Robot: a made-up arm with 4 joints.
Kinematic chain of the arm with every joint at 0, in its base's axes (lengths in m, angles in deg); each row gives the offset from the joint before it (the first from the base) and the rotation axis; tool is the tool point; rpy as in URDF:
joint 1: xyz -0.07 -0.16 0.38 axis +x
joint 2: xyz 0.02 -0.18 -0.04 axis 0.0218 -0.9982 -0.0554
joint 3: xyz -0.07 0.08 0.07 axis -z
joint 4: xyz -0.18 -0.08 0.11 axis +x
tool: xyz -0.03 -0.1 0.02 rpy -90 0 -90
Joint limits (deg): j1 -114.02..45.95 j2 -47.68..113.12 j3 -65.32..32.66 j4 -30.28..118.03
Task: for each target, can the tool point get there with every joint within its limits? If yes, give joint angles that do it. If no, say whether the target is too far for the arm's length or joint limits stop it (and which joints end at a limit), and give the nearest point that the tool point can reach.
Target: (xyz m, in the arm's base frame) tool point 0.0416 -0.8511 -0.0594
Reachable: no: too far | nearest point -0.0930 -0.5382 0.1395 | short by 0.394 m
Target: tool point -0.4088 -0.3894 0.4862
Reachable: yes | joints -31.20 32.10 5.13 -0.46
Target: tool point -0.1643 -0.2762 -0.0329
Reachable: yes | joints 22.07 99.36 -3.43 24.48
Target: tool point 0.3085 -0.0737 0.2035
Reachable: no: joint limits stop it (at a limit: joint 2, joint 3) | nearest point -0.0067 -0.0188 0.0911 | short by 0.339 m
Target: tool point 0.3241 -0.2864 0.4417
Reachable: no: joint limits stop it (at a limit: joint 2, joint 3, joint 4) | nearest point 0.1306 -0.4964 0.5442 | short by 0.303 m
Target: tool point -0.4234 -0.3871 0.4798
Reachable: yes | joints -66.16 54.78 16.48 -18.74
